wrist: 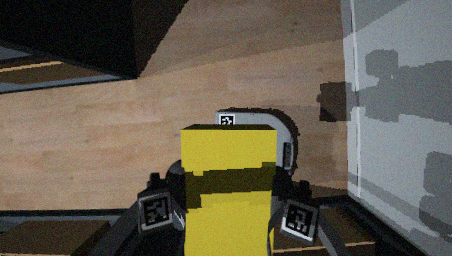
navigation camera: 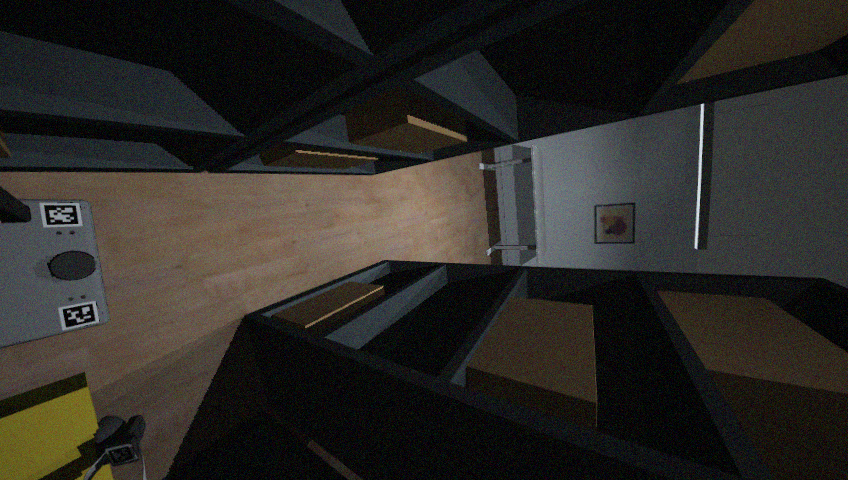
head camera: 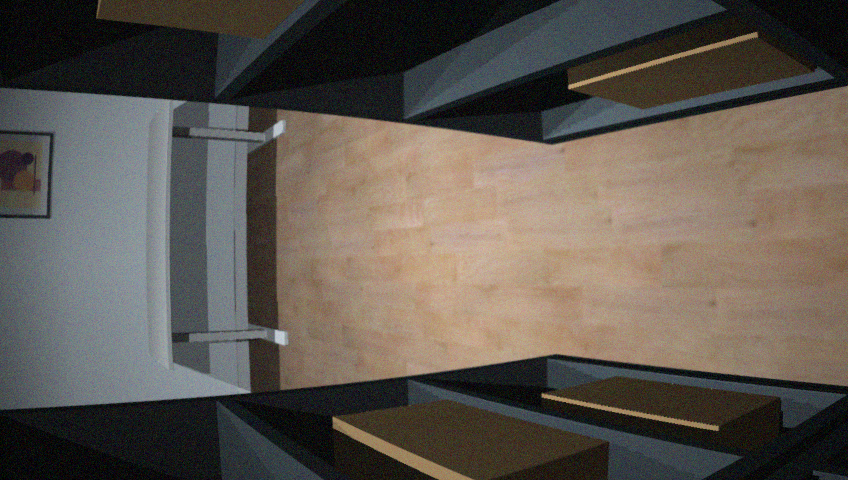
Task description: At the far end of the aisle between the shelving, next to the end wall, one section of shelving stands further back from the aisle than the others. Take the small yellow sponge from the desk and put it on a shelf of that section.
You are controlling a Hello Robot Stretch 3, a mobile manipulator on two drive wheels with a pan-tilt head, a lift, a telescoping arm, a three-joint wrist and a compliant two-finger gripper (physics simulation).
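Frame: origin at the robot's base, x down, y right, z back, level; metres.
Where they show: gripper, between the fingertips: (navigation camera: pixel 46 455); robot's base, origin of its link: (navigation camera: pixel 72 263).
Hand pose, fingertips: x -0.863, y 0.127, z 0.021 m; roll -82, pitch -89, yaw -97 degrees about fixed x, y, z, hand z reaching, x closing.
Each offset is from my fingertips to the top centre of the thing. "pt": to the spot under its first point. Level surfaces: height alone.
My gripper (wrist: pixel 228 181) is shut on the small yellow sponge @(dx -0.030, dy -0.006, dz +0.001 m) (wrist: pixel 229 150) (navigation camera: pixel 41 425), which sits between the two tagged fingers, above the floor beside my base. Neither shows in the head view. A white desk @(dx +0.142 m) (head camera: pixel 158 237) (navigation camera: pixel 537 202) stands far off against a wall at the other end of the aisle. In the navigation view, the dark side panel (navigation camera: pixel 238 380) of a near shelving section ends at a corner, with floor running back beside it. The same kind of panel (wrist: pixel 100 30) shows at the upper left of the wrist view. I cannot make out the set-back section clearly.
Dark shelving with brown boxes @(pt dx +0.619, dy +0.174, dz -0.690 m) (head camera: pixel 702 71) @(dx +0.516, dy -0.633, dz -0.761 m) (head camera: pixel 666 395) @(dx -0.398, dy +0.308, dz -0.797 m) (navigation camera: pixel 535 333) lines both sides of the aisle floor @(dx +0.862 m) (head camera: pixel 476 237). My grey base (navigation camera: pixel 29 255) (wrist: pixel 255 119) is below. A pale wall (wrist: pixel 400 125) stands at the right of the wrist view, near the base.
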